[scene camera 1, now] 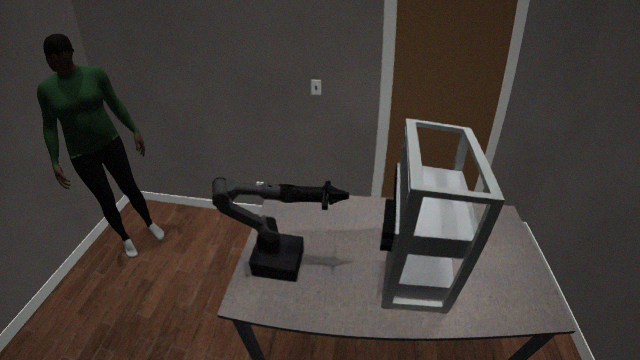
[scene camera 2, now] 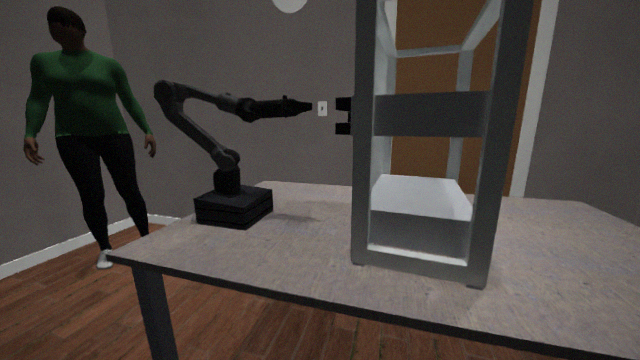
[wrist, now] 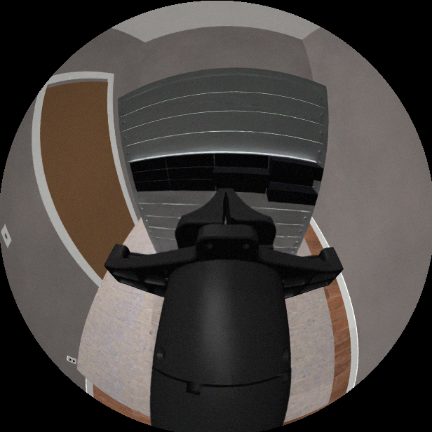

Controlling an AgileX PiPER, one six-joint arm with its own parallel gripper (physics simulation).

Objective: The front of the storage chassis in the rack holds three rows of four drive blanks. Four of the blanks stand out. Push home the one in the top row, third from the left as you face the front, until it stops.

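The chassis (scene camera 1: 445, 217) (scene camera 2: 430, 114) sits in the grey rack (scene camera 1: 406, 235) (scene camera 2: 362, 200), its black front toward the arm. In the wrist view, the top-row blank third from left (wrist: 241, 160) looks set back, level with the blanks to its left. Below it a blank (wrist: 241, 170) stands out, apparently in the middle row. In the rightmost column a top blank (wrist: 295, 171) and a bottom blank (wrist: 291, 195) stand out. My gripper (scene camera 1: 348, 195) (scene camera 2: 312, 106) (wrist: 225, 197) is shut and empty, a gap away from the front. Its fingers hide part of the panels below the blanks.
Grey filler panels (wrist: 225, 120) cover the rack front above the chassis and more lie below it. A white-topped box (scene camera 2: 420, 197) sits low in the rack. The rack stands on the table (scene camera 1: 340, 300) (scene camera 2: 280, 250). A person in green (scene camera 1: 82, 110) (scene camera 2: 85, 95) stands behind the arm's base.
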